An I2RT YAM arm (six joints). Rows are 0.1 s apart.
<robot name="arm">
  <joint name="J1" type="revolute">
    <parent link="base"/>
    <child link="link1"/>
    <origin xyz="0 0 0.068" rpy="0 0 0"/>
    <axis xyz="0 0 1"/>
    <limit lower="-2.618" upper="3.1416"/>
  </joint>
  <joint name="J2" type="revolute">
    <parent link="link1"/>
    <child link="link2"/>
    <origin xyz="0.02 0.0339 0.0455" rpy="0 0 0"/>
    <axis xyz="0 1 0"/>
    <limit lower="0" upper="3.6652"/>
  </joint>
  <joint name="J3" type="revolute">
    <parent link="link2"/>
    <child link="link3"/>
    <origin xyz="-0.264 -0.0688 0" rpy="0 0 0"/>
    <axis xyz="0 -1 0"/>
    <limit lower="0" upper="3.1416"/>
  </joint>
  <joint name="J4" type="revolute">
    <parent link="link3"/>
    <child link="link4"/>
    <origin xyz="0.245 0.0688 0.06" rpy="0 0 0"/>
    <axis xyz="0 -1 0"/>
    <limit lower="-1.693" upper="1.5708"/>
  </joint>
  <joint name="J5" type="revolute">
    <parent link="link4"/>
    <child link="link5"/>
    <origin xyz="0.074 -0.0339 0.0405" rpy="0 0 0"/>
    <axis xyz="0 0 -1"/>
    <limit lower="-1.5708" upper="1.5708"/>
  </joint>
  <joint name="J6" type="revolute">
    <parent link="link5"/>
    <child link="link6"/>
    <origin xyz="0.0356 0 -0.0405" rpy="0 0 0"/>
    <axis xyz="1 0 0"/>
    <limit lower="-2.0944" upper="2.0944"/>
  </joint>
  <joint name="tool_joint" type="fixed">
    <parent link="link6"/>
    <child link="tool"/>
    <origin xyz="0 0 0" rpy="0 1.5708 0"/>
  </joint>
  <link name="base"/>
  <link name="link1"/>
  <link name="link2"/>
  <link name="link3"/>
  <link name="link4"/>
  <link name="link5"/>
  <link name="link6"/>
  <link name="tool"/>
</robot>
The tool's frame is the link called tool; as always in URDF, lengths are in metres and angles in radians.
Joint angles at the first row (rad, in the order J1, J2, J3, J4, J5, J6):
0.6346 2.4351 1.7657 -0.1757 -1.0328 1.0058
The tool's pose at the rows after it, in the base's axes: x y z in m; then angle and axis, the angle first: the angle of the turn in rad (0 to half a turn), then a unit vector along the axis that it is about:
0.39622 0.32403 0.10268 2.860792 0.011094 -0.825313 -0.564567
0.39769 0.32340 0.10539 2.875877 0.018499 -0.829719 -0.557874
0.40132 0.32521 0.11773 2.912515 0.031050 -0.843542 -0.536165
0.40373 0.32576 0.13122 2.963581 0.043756 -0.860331 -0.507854
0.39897 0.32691 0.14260 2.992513 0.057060 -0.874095 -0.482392
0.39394 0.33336 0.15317 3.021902 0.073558 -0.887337 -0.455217
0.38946 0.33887 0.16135 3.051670 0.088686 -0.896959 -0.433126
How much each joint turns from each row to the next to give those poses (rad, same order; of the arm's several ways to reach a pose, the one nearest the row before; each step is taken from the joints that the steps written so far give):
-0.0103 0.0100 -0.0385 0.1095 -0.0424 0.0766
-0.0023 0.0000 0.0217 -0.0519 0.0118 -0.0457
0.0004 0.0000 0.0763 -0.1449 0.0466 -0.0939
0.0007 -0.0042 0.0706 -0.1362 0.0686 -0.0919
0.0096 -0.0187 0.0293 -0.0980 0.0557 -0.0668
0.0187 -0.0027 0.0523 -0.0943 0.0626 -0.0568
0.0164 -0.0023 0.0381 -0.0625 0.0545 -0.0424

